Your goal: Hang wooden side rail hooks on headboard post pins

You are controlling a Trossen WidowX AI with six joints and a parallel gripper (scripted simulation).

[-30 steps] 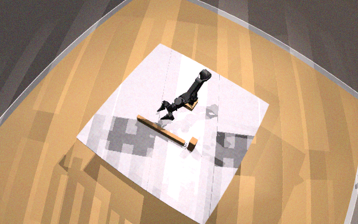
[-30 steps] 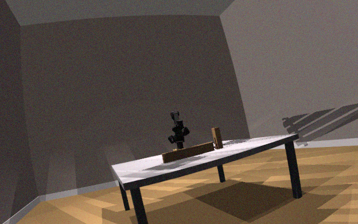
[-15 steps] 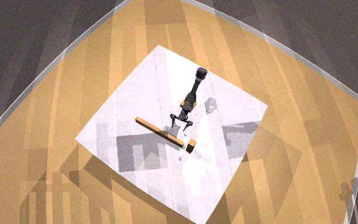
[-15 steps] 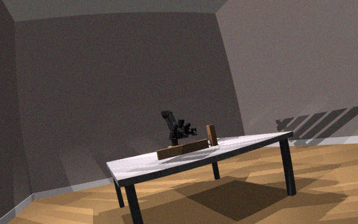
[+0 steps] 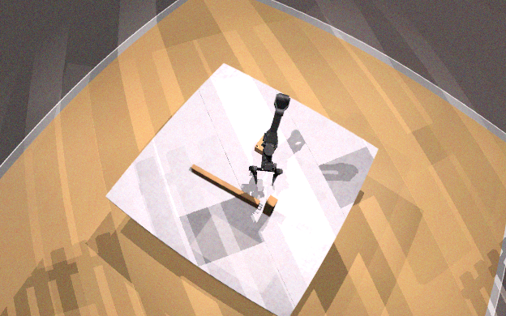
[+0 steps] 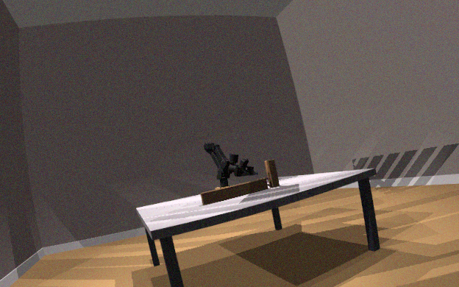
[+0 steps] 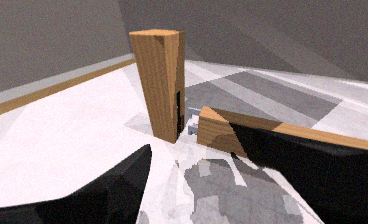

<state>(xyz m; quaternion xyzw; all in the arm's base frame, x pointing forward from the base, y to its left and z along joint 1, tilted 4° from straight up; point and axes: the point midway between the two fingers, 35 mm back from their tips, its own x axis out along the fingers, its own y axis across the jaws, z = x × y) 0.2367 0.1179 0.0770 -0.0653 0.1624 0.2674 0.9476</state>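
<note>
Right now my gripper tip is 9 cm to the right of the headboard post, 8 cm short of it and 3 cm above it.
</note>
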